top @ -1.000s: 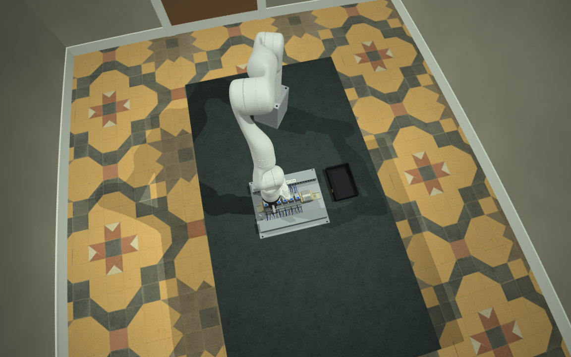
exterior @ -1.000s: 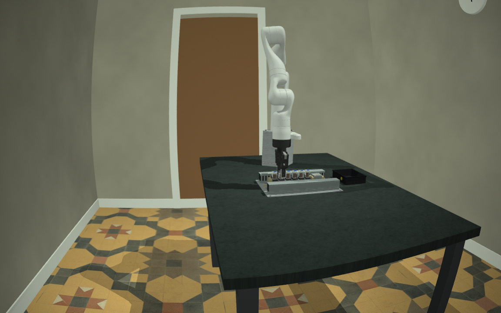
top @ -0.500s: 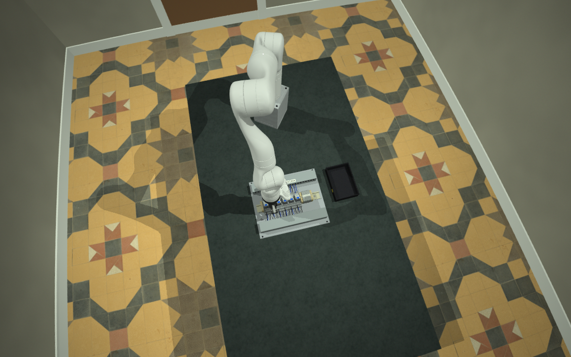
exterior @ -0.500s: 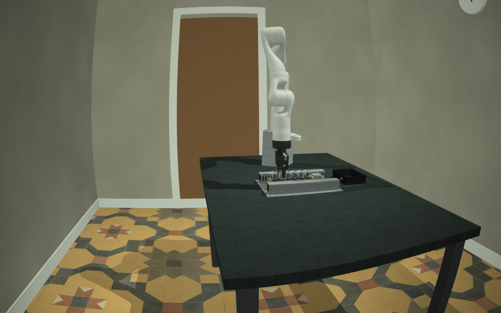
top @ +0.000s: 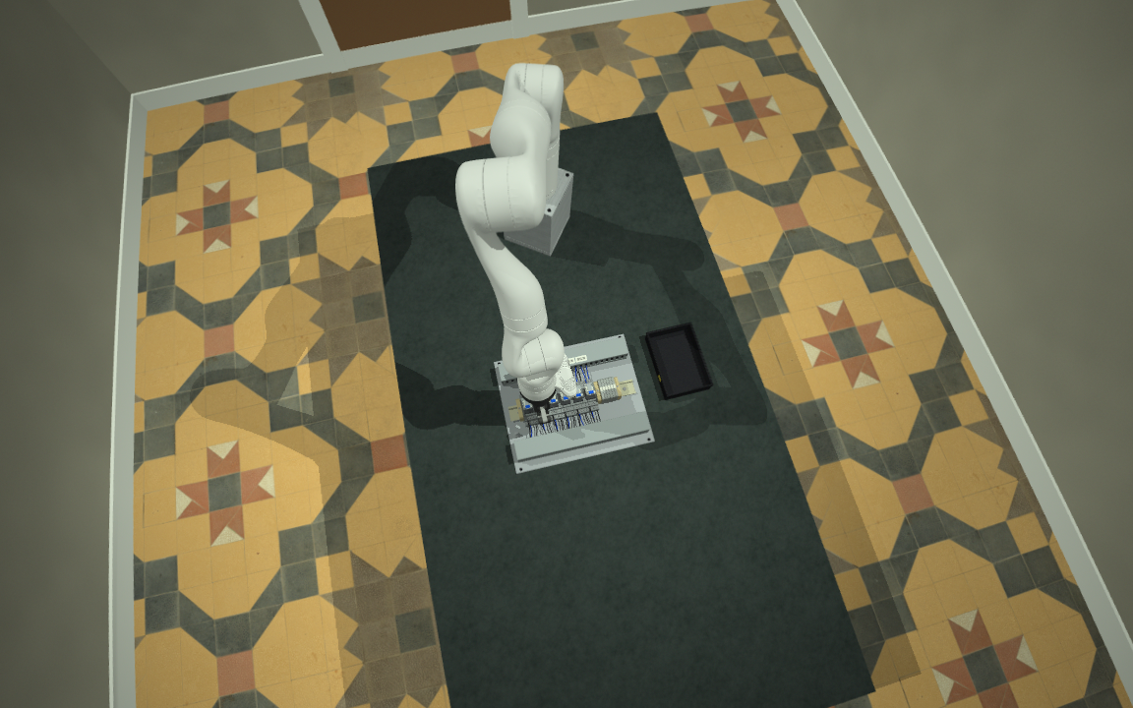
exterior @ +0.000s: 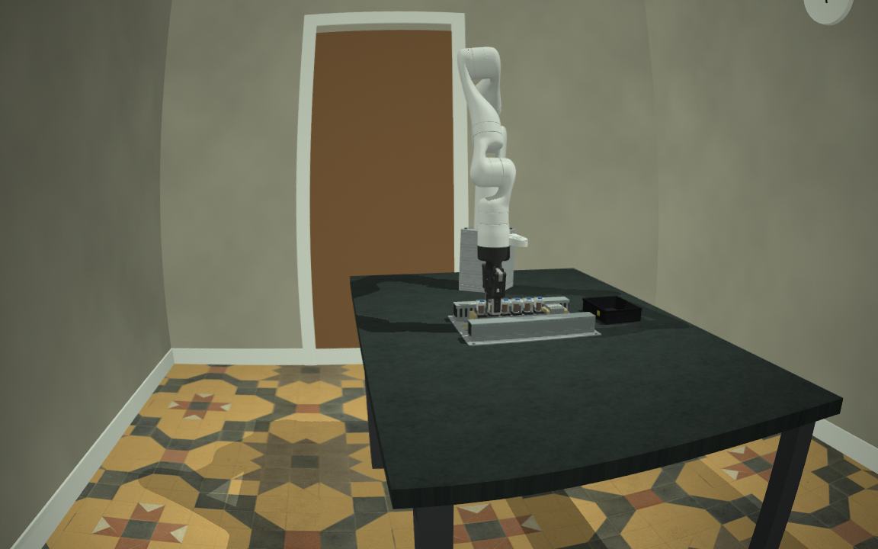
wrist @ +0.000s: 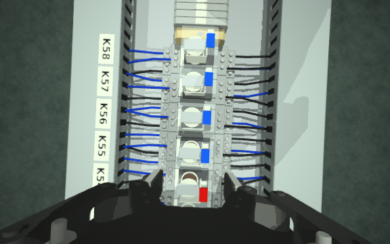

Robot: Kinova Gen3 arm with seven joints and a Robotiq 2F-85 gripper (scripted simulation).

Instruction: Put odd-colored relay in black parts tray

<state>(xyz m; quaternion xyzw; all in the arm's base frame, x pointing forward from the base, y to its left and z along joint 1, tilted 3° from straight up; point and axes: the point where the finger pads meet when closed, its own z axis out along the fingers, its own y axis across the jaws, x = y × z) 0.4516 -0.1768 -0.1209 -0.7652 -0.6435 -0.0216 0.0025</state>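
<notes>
Right now the clear relay is 1 cm below my hand. Round my hand: panel (1 cm ahead, 7 cm to the left, 5 cm below); black parts tray (2 cm ahead, 34 cm to the left, 4 cm below).
</notes>
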